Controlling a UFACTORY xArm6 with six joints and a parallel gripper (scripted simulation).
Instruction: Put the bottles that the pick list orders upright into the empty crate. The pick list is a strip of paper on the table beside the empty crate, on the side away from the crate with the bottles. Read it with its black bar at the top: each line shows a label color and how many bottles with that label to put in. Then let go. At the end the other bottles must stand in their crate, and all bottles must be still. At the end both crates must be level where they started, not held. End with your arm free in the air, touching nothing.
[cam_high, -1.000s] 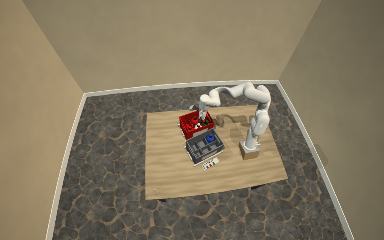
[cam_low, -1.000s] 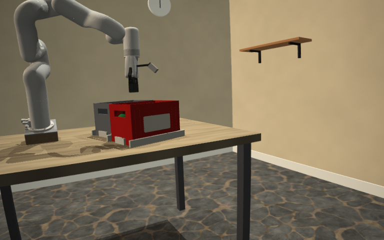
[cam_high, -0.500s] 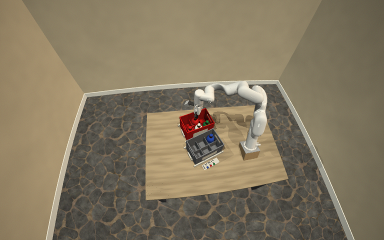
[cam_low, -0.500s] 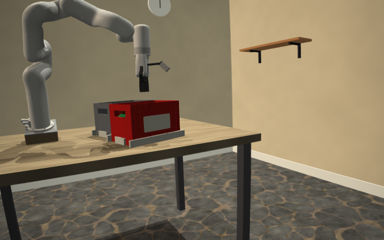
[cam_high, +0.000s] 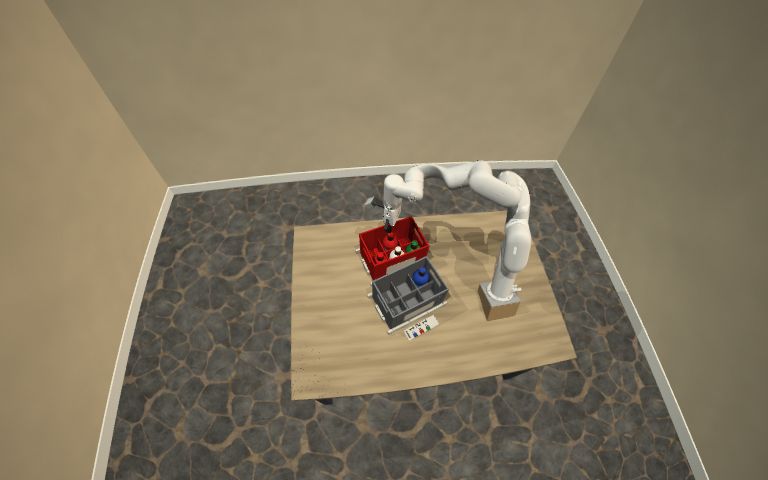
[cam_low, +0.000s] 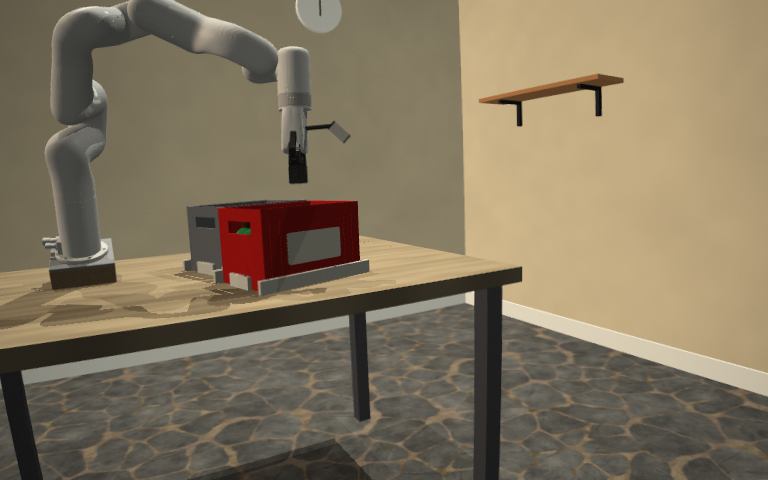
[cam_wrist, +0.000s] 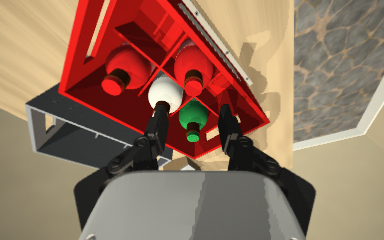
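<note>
Right now the red crate is 2 cm behind my hand, 4 cm to the left of it and 16 cm below it. The rest, counted from my hand: green-label bottle 11 cm behind, 4 cm to the left, 15 cm below; then white-label bottle 4 cm behind, 8 cm to the left, 15 cm below; then blue bottle 15 cm behind, 18 cm to the left, 15 cm below.
</note>
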